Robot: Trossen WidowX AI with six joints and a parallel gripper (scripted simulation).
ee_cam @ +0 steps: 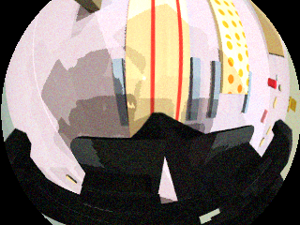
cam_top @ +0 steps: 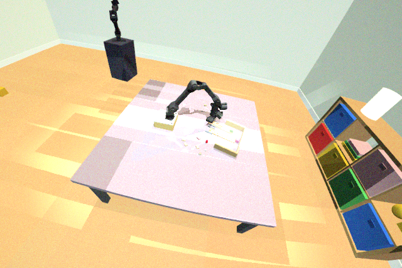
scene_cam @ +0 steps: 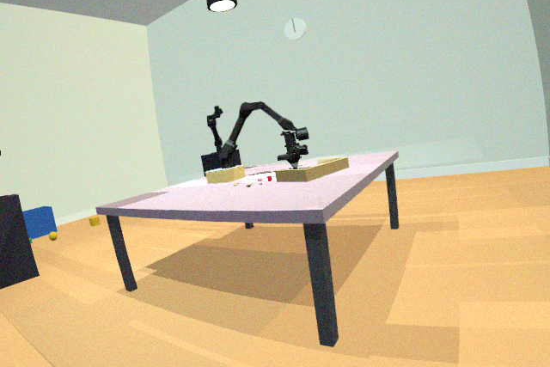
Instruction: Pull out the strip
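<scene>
Right now the orange-dotted strip is 12 cm to the right of my gripper tip and 12 cm ahead of it. The rest, counted from my gripper tip: small red piece (25 cm to the right, 1 cm ahead, 1 cm above).
</scene>
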